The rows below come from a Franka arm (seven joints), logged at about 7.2 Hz.
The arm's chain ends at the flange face. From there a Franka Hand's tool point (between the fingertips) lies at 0.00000 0.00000 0.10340 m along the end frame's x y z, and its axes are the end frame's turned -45 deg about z.
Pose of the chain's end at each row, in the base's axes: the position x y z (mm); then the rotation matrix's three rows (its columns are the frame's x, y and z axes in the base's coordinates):
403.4 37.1 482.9; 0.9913 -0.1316 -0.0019; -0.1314 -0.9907 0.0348; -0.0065 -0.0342 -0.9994
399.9 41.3 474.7; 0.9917 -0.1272 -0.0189; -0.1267 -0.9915 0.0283; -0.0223 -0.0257 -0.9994
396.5 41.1 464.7; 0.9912 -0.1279 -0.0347; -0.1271 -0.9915 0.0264; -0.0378 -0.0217 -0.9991
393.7 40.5 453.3; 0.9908 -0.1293 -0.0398; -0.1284 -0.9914 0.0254; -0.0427 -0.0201 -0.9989
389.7 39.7 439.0; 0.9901 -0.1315 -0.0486; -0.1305 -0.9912 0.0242; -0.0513 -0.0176 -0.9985
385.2 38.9 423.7; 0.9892 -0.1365 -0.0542; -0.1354 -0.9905 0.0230; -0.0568 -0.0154 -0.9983
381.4 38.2 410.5; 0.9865 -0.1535 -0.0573; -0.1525 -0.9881 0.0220; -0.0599 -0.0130 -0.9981
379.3 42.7 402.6; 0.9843 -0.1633 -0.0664; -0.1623 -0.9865 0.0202; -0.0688 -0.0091 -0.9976
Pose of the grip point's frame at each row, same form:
403.2 40.7 379.6; 0.7940 0.6079 -0.0019; 0.6076 -0.7934 0.0348; 0.0196 -0.0288 -0.9994
397.9 44.2 371.4; 0.7912 0.6113 -0.0189; 0.6115 -0.7907 0.0283; 0.0024 -0.0339 -0.9994
392.9 43.8 361.4; 0.7913 0.6104 -0.0347; 0.6112 -0.7910 0.0264; -0.0114 -0.0421 -0.9991
389.6 43.1 350.0; 0.7920 0.6092 -0.0398; 0.6102 -0.7918 0.0254; -0.0160 -0.0444 -0.9989
384.7 42.2 335.8; 0.7931 0.6071 -0.0486; 0.6086 -0.7932 0.0242; -0.0238 -0.0487 -0.9985
379.6 41.3 320.5; 0.7960 0.6029 -0.0542; 0.6046 -0.7961 0.0230; -0.0293 -0.0511 -0.9983
375.5 40.5 307.3; 0.8061 0.5890 -0.0573; 0.5909 -0.8065 0.0220; -0.0332 -0.0515 -0.9981
372.4 44.8 299.4; 0.8115 0.5805 -0.0664; 0.5828 -0.8123 0.0202; -0.0422 -0.0551 -0.9976

